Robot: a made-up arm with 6 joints.
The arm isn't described. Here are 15 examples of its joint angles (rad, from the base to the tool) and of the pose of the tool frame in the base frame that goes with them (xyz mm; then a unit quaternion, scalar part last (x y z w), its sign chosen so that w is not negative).
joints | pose
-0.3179 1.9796 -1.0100 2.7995 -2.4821 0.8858 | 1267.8 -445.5 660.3 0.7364 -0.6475 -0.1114 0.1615
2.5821 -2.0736 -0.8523 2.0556 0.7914 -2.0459 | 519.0 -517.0 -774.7 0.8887 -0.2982 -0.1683 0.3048
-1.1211 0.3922 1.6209 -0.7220 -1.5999 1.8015 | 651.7 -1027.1 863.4 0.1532 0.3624 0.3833 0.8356
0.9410 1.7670 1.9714 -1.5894 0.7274 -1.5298 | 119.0 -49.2 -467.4 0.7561 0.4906 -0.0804 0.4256
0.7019 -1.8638 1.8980 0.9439 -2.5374 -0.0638 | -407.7 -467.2 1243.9 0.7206 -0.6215 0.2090 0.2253
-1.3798 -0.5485 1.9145 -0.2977 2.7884 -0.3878 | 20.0 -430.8 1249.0 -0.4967 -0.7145 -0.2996 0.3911
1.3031 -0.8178 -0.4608 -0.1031 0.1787 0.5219 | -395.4 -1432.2 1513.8 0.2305 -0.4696 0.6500 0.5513
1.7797 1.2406 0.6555 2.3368 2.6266 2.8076 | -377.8 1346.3 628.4 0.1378 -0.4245 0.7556 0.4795
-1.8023 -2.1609 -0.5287 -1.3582 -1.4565 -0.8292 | 364.9 849.3 -652.3 -0.0021 0.7727 -0.2332 0.5904
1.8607 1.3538 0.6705 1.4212 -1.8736 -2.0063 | -274.9 1436.6 335.0 -0.2684 0.5465 -0.2952 0.7363
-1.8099 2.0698 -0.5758 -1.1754 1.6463 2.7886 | -559.6 -1395.6 217.9 0.5929 -0.5855 -0.4877 0.2603
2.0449 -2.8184 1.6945 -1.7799 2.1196 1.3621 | 543.5 -736.0 336.8 -0.6306 -0.5431 -0.5429 0.1124
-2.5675 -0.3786 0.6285 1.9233 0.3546 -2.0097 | -37.6 -114.6 2323.2 0.0056 0.1755 -0.9501 0.2577
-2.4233 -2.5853 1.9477 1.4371 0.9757 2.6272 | 844.3 471.8 924.8 0.4610 0.1714 0.5286 0.6918
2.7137 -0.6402 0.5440 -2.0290 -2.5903 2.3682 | 238.5 -213.8 1923.2 -0.7047 -0.6452 0.2902 0.0544
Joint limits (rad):
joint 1: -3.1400..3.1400
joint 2: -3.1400..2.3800
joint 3: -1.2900..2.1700
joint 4: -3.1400..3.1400
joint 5: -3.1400..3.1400
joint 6: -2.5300..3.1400
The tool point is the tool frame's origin. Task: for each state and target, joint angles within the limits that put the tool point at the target. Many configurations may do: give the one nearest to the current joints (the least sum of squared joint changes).
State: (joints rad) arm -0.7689 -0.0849 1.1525 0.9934 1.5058 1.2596
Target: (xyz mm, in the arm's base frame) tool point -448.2 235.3 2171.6
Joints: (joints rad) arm -0.0608 -0.6193 0.3721 0.9142 0.9340 1.2771
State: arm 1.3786 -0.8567 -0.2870 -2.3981 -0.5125 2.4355
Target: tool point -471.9 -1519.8 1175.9
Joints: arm 1.3067 -0.8881 -0.6267 -2.3872 -0.5785 2.4518
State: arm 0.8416 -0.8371 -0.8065 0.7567 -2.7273 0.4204
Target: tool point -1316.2 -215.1 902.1
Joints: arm 0.0998 -1.0015 -0.5624 0.7360 -2.5658 0.4341
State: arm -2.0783 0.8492 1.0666 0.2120 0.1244 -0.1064
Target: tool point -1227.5 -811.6 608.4
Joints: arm -2.5391 0.6405 1.2654 0.1792 0.1900 -0.1069
